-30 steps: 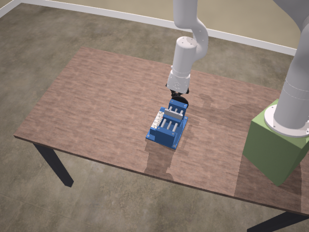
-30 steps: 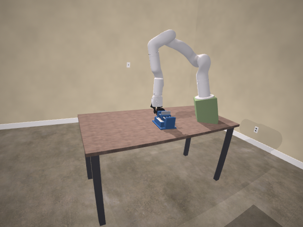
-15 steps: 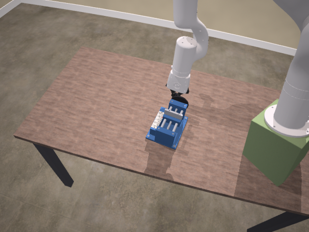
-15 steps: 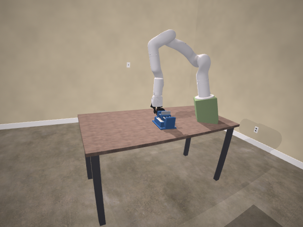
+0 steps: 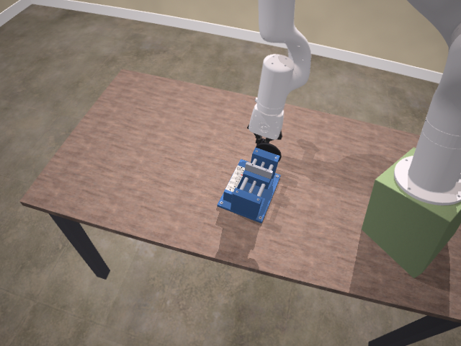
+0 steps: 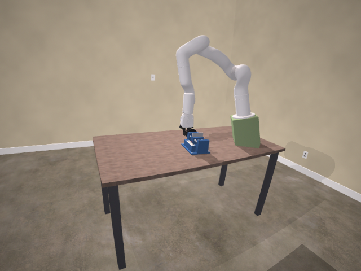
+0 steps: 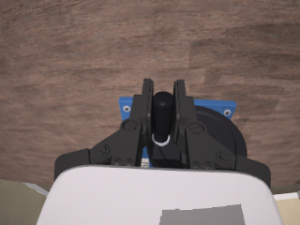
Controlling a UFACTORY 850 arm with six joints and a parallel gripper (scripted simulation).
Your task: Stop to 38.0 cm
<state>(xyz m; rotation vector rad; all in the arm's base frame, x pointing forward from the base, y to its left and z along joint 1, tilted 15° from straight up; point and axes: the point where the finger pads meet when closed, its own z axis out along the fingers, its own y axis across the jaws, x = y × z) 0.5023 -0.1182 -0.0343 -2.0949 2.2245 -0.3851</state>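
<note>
My gripper is now 2 cm to the right of the black handwheel and 1 cm past it. Also, from my hand: grey stop block 15 cm to the left, 1 cm behind, 1 cm above.
</note>
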